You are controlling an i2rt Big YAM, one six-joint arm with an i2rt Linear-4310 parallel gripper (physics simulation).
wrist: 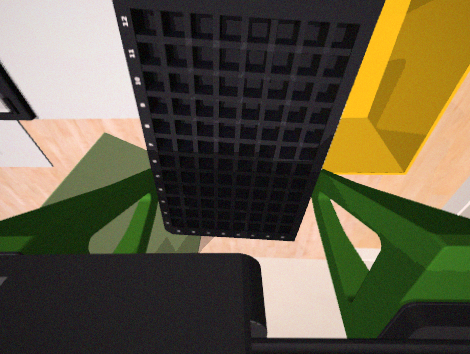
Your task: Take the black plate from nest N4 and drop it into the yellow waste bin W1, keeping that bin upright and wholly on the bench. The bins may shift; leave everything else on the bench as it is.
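Frame: origin at the arm's base, x ahead, y left, z up, level; metres.
Seen in the pictures: gripper, between the fingertips: (234,177).
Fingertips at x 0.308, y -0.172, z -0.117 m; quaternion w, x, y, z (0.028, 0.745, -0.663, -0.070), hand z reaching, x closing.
Note:
Offsets run from my fingertips to a thing's top centre. "pt": to the spot under its first point. Level surfaces: height alone.
The black plate {dx +0.022, dy +0.001, dz +0.015 m} (240,135), a dark grid of square wells with row numbers along its left edge, is between the green fingers of my gripper (234,177). The gripper is shut on its two long sides, and the wells face the camera. The yellow waste bin {dx +0.013, dy -0.104, dz -0.102 m} (365,95) is at the upper right, with its open inside showing. The plate covers part of the view beside the bin's left side, and the bin runs out of the picture at the top. Nest N4 cannot be made out.
A wooden bench top {dz -0.225 m} (75,132) lies below. A grey-green shape (100,165) is at the left, partly behind the left finger. A white panel {dz -0.221 m} (70,60) is at the upper left, with a black-edged object {pt dx -0.113, dy +0.315, dz -0.210 m} (22,107) at the left edge. A pale surface (300,300) shows at the bottom.

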